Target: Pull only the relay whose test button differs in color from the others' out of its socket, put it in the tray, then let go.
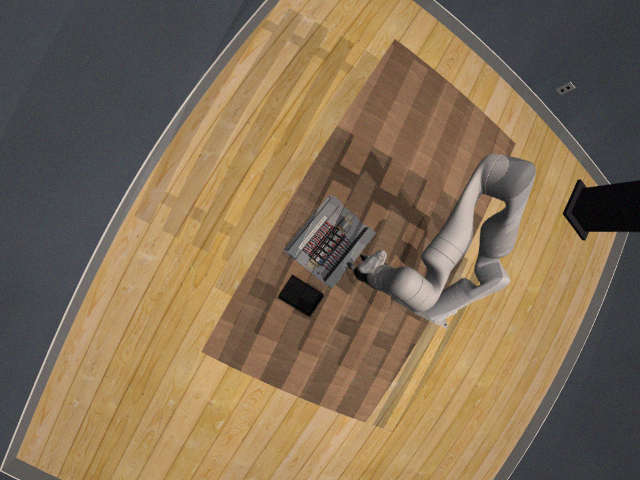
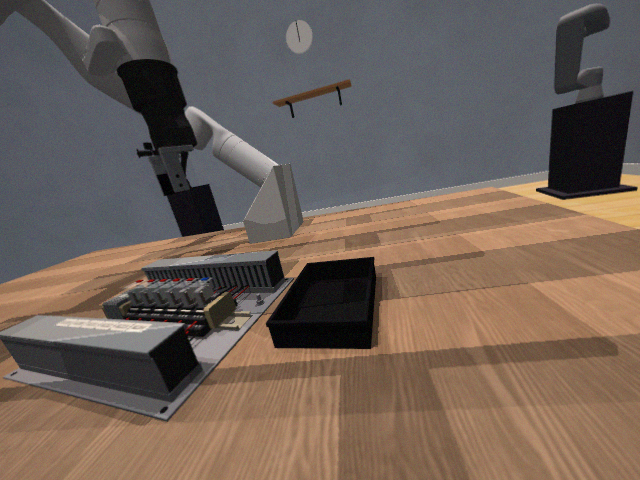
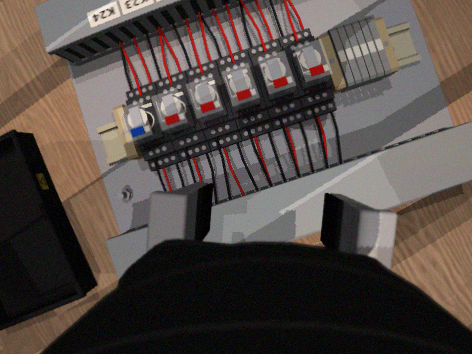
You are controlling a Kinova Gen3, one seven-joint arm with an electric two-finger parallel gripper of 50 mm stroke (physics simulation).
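The relay with the blue test button sits in its socket at the tray-side end of the relay row. Several relays with red test buttons, such as the neighbouring relay, sit in the sockets beside it. The black tray lies beside the panel and looks empty. My gripper is open with nothing between the fingers. It hangs above the panel, over the wiring duct on the arm's side, clear of the relays.
The grey panel carries a labelled duct and a second duct, one on each side of the relay row. Grey terminal blocks stand at the row's far end. A screw stands up near the panel's tray-side edge.
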